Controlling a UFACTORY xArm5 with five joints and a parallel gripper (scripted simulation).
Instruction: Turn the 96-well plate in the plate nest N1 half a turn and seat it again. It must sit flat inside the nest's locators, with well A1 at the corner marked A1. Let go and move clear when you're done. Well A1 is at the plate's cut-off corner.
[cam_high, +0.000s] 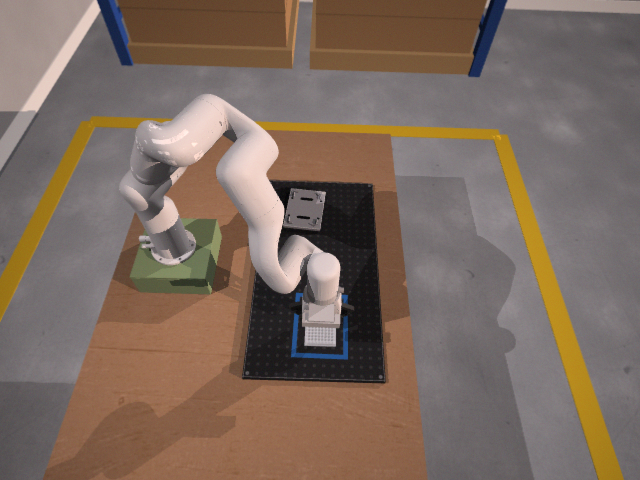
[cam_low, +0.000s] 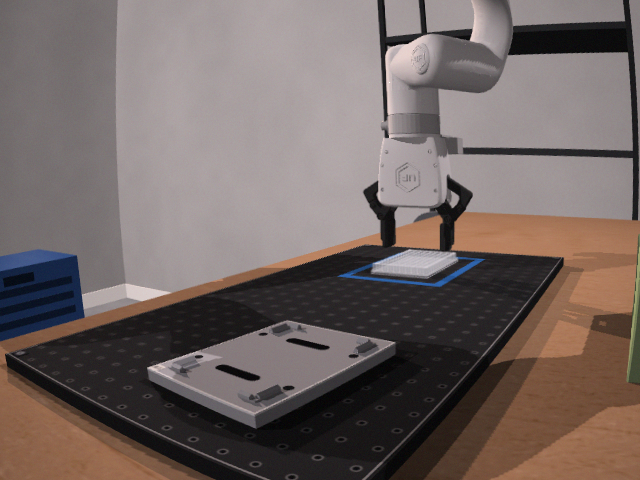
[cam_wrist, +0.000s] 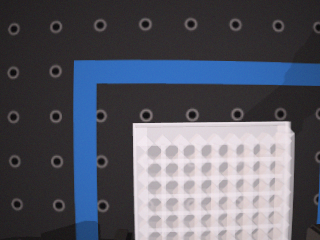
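The 96-well plate is 3 cm below my hand. Round my hand: grey plate nest: 41 cm to the left, 4 cm behind, 3 cm below; A1 label: 48 cm to the left, 3 cm below, 2 cm ahead.
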